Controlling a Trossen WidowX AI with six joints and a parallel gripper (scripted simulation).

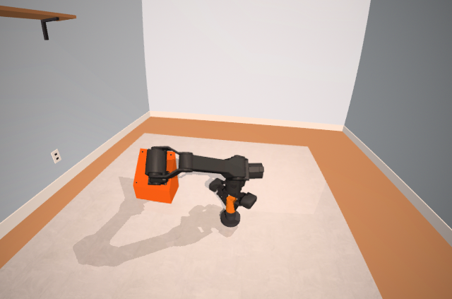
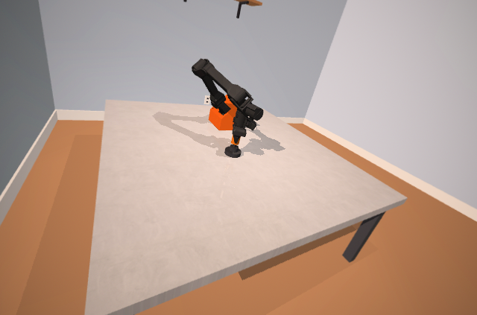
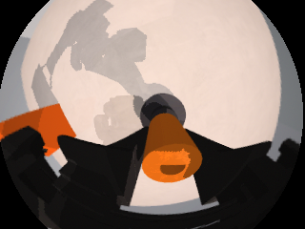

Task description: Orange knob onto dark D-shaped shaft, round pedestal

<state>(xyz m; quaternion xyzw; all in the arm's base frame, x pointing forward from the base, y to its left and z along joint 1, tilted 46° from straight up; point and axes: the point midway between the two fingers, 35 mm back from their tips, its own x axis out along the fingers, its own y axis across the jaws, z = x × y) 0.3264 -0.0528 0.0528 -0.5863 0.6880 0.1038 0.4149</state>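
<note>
The shaft is 4 cm below my gripper tip. From my gripper tip the other things lie so: orange knob 2 cm above.
</note>
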